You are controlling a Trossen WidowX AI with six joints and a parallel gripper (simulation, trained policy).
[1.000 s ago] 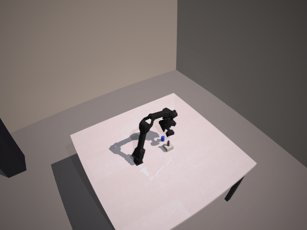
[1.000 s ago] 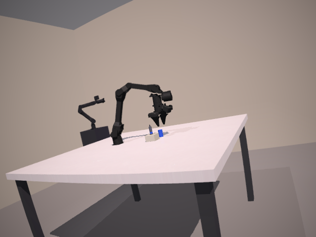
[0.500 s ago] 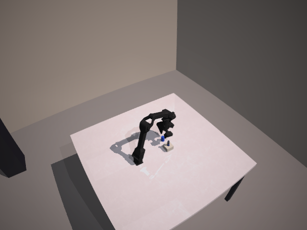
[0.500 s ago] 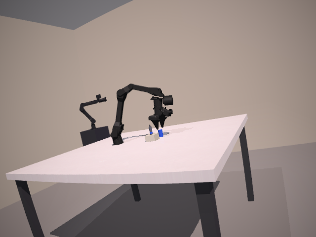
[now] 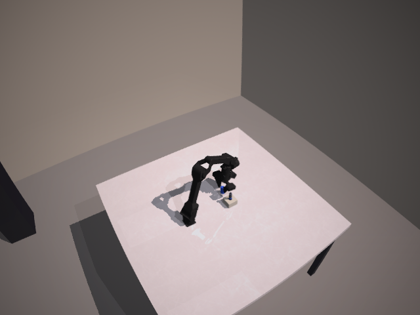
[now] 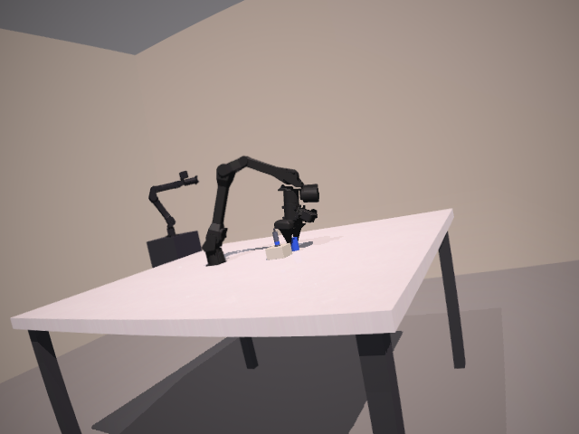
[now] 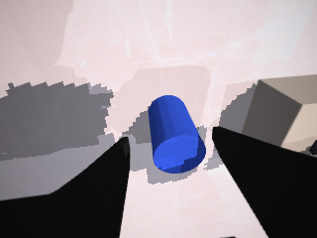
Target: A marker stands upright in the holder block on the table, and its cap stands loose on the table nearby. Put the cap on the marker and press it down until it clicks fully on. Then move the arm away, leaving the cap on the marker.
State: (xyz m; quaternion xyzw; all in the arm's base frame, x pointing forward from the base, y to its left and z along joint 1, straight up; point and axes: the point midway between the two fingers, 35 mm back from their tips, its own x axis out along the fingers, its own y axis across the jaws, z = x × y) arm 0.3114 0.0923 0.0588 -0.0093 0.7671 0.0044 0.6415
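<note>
My gripper tip is 10 mm past the holder block, 110 mm to the left of it and 10 mm above it. The rest, counted from my gripper tip: blue cap: 10 mm ahead.
</note>
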